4 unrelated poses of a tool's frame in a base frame.
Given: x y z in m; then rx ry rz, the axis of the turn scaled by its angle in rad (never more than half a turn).
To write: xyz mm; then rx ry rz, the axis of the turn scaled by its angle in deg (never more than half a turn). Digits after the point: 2 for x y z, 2 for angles.
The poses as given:
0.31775 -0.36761 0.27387 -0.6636 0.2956 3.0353
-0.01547 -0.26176 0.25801 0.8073 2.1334 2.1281
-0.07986 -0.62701 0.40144 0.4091 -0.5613 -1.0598
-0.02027 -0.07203 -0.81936 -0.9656 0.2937 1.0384
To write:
317.75 -367.61 273.87 -38.02 16.94 173.91
-15.47 -261.76 258.01 46.25 122.23 121.93
-79.86 -627.01 401.44 23.44 -32.16 -60.72
-20.27 -72.03 -819.36 -55.32 16.83 59.50

